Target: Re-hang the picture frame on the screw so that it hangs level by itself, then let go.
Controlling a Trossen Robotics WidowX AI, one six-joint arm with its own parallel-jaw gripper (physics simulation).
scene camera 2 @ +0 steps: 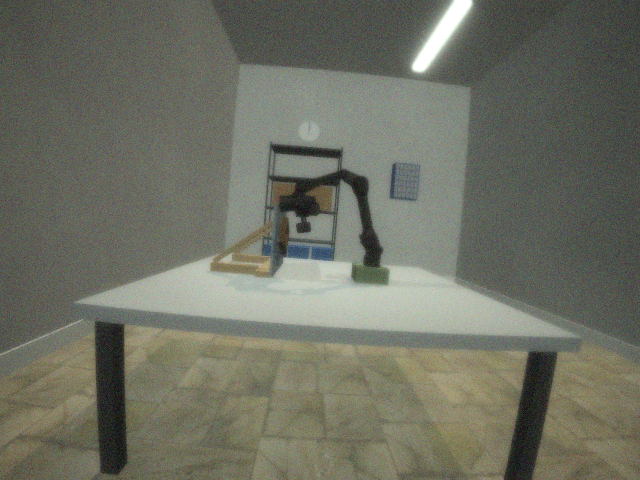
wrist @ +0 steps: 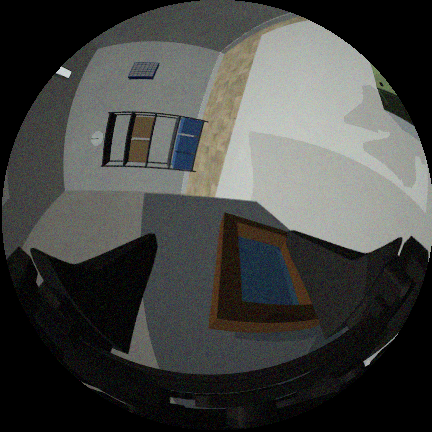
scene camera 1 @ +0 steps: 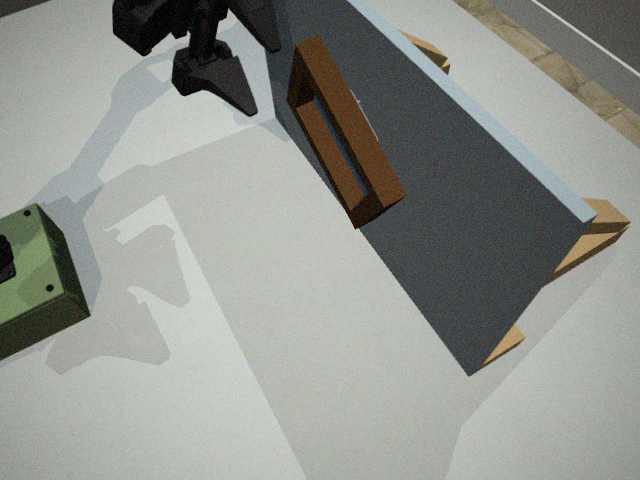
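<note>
The brown picture frame (scene camera 1: 350,121) (scene camera 2: 283,235) (wrist: 227,280) with a blue centre is against the dark face of the upright board (scene camera 1: 439,232) (scene camera 2: 275,242) (wrist: 175,300). It looks tilted, its end farther from the gripper lower. A thin pale line (scene camera 1: 364,114) shows at its upper edge in scene camera 1; the screw cannot be made out. My gripper (scene camera 1: 265,81) (scene camera 2: 303,229) (wrist: 223,239) is wide open and empty, near the frame's upper end in scene camera 1. In the wrist view the right finger overlaps the frame's lower side; contact cannot be told.
Wooden braces (scene camera 1: 589,248) (scene camera 2: 240,266) support the board from behind. The arm's green base (scene camera 1: 36,258) (scene camera 2: 370,273) (wrist: 392,100) stands on the white table (scene camera 1: 155,423) (scene camera 2: 320,310) (wrist: 310,85), across from the board's face. A shelf unit (scene camera 2: 307,150) is against the far wall.
</note>
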